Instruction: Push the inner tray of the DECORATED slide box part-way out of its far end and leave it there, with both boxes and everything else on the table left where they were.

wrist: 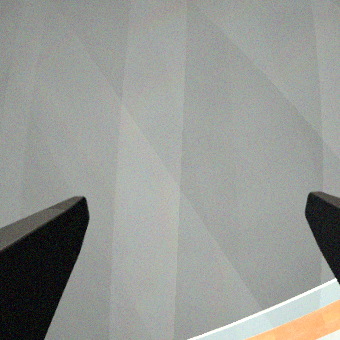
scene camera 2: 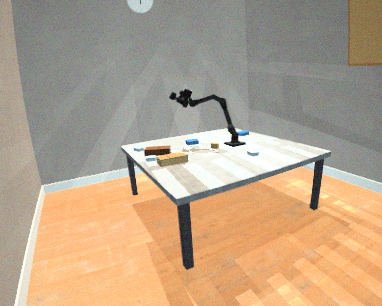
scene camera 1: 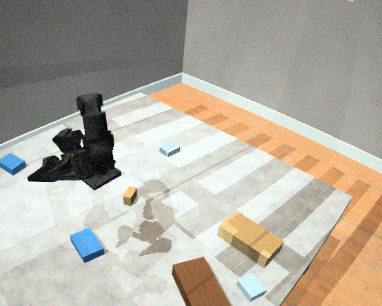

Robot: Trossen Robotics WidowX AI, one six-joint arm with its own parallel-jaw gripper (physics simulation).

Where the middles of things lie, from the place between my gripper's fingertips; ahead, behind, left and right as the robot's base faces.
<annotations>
My hand is 370 mm short of the pale box (scene camera 1: 260,245), 490 mm to the right of it and 380 mm above it.
</annotations>
